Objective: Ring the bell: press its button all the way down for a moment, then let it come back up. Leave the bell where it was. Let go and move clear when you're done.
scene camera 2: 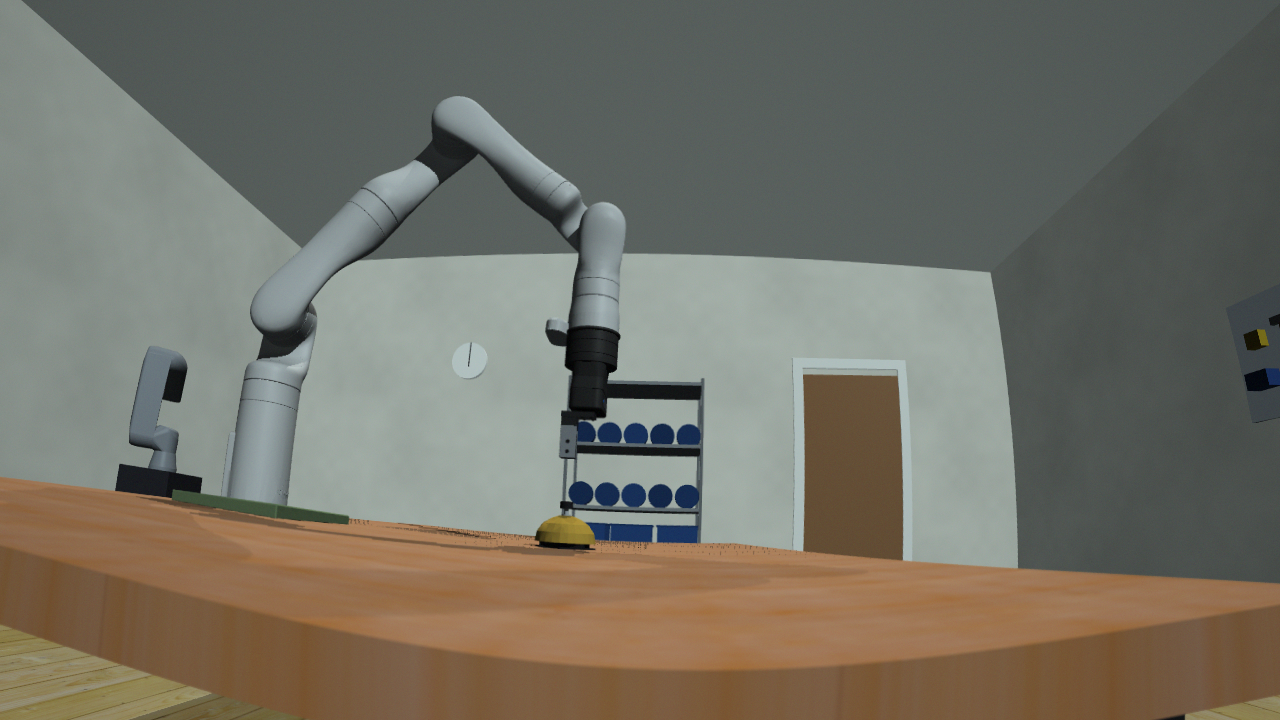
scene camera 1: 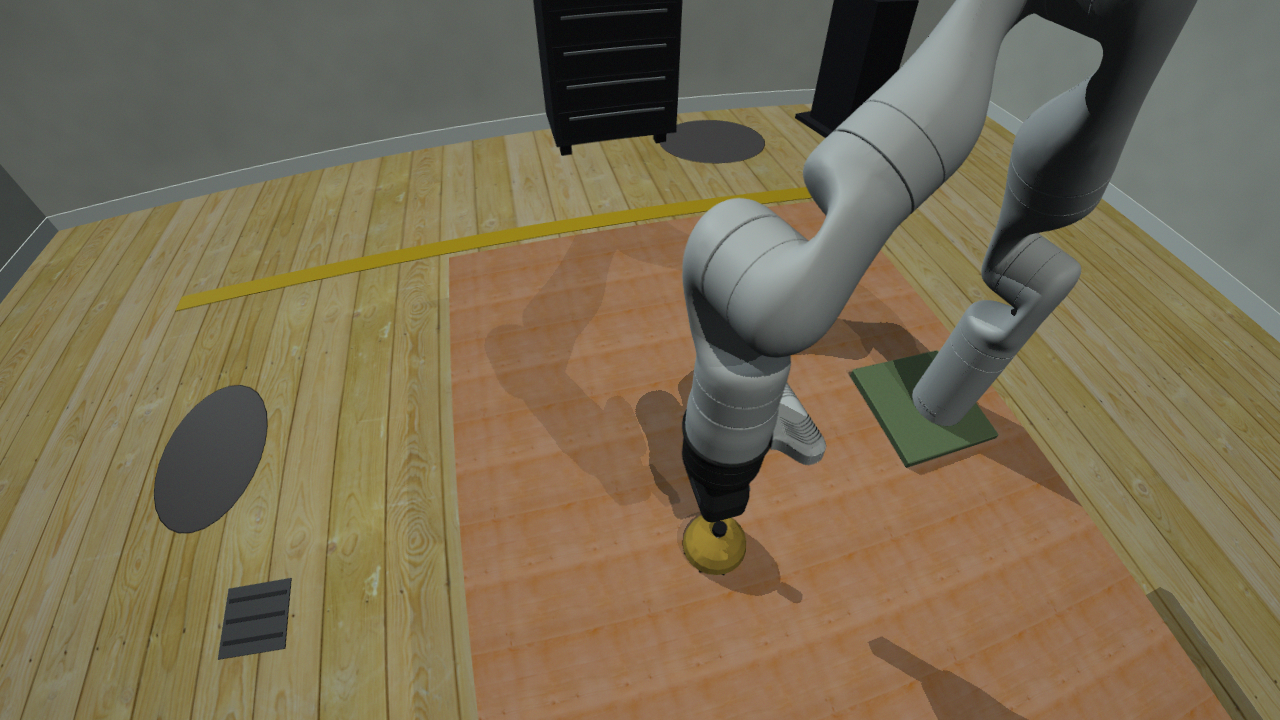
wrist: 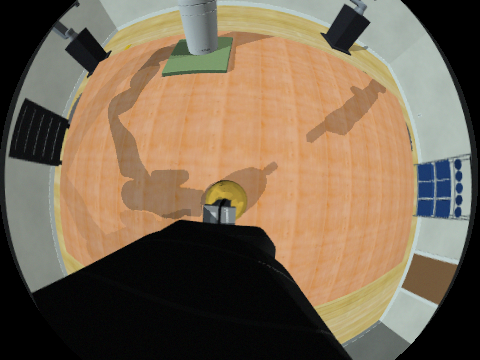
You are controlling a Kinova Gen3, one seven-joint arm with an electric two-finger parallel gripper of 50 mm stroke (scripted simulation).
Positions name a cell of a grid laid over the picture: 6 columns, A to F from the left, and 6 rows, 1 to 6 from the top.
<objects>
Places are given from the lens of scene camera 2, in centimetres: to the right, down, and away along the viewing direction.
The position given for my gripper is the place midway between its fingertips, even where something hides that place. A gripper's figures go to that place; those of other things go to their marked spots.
my gripper (scene camera 2: C4): -10, 14, 84
dome bell (scene camera 2: C5): -9, 23, 77
</objects>
